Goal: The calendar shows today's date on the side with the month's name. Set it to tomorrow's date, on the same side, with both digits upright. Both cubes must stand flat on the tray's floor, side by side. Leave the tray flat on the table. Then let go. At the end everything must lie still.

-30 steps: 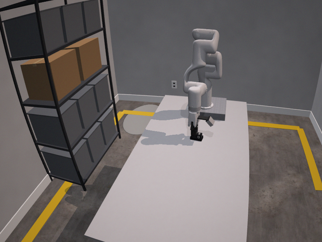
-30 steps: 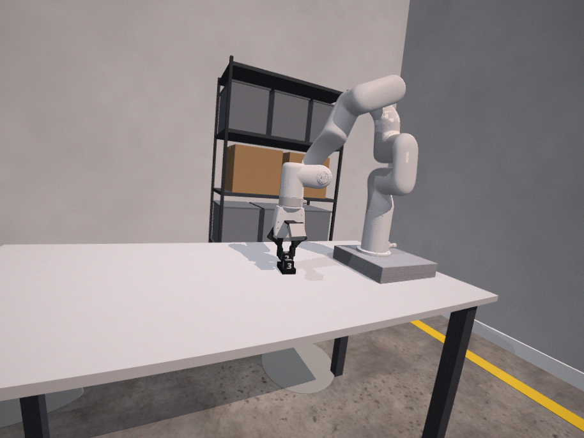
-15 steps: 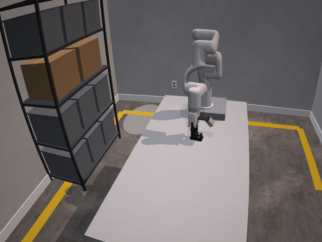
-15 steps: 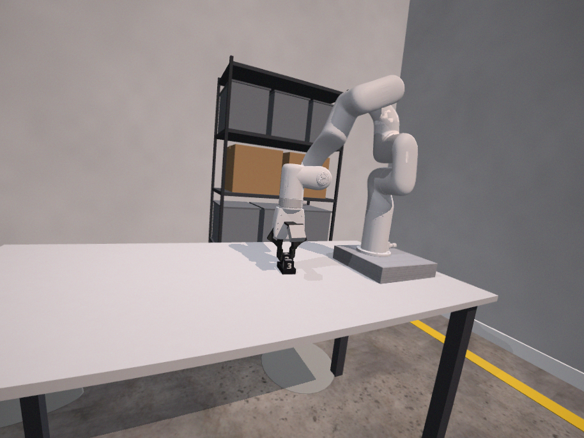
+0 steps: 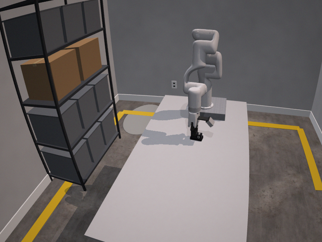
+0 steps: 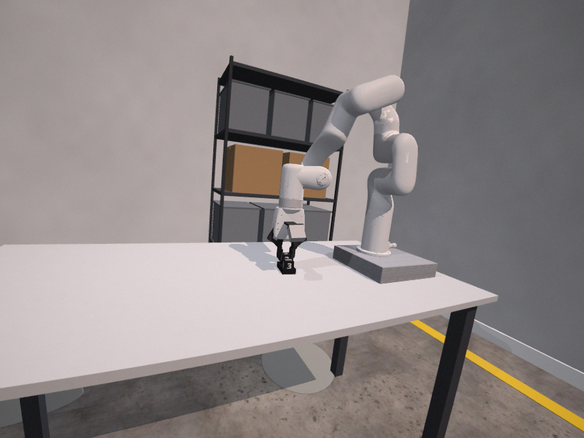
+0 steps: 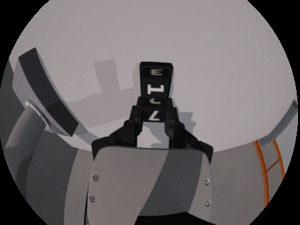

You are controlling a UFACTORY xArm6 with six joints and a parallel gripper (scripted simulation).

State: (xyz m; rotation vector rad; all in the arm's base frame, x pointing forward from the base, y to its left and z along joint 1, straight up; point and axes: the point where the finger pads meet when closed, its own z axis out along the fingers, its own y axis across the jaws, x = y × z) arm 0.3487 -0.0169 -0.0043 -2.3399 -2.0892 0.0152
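The black cube is 10 mm below my hand.
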